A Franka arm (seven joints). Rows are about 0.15 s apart.
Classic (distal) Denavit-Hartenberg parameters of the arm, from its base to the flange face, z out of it. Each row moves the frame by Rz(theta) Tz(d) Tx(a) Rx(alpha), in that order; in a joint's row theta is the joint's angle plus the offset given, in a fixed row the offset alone. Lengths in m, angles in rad.
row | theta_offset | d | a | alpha
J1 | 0 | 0.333 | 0 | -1.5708
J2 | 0 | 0 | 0 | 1.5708
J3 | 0 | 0.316 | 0.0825 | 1.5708
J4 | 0 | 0 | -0.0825 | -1.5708
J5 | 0 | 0.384 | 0 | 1.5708
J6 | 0 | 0 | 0.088 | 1.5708
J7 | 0 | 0.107 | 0 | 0
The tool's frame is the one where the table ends.
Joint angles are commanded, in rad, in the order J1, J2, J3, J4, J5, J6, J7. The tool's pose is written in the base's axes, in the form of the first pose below.
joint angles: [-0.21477 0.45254 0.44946 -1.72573 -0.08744 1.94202 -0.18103]
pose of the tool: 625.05 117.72 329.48 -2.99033 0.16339 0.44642
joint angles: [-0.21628 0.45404 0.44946 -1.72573 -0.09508 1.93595 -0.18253]
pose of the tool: 624.62 116.14 328.14 -2.99441 0.17111 0.45043
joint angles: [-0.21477 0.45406 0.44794 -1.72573 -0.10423 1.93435 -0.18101]
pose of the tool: 624.56 115.58 327.80 -3.00267 0.17438 0.45268
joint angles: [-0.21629 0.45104 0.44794 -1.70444 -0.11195 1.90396 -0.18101]
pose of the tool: 626.89 112.70 336.62 -3.01048 0.18237 0.45274
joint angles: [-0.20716 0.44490 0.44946 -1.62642 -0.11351 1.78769 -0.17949]
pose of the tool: 630.90 113.57 366.72 -3.01160 0.21687 0.45808
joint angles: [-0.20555 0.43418 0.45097 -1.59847 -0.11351 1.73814 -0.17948]
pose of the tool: 630.40 113.18 382.42 -3.01464 0.22979 0.45933
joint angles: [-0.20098 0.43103 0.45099 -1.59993 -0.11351 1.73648 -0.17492]
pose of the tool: 629.19 116.11 383.56 -3.01698 0.23089 0.45938
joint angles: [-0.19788 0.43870 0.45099 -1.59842 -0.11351 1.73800 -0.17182]
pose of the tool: 629.72 117.98 379.75 -3.01356 0.23442 0.45988
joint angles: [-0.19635 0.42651 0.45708 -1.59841 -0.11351 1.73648 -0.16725]
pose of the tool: 628.05 122.37 387.51 -3.01990 0.22526 0.46120
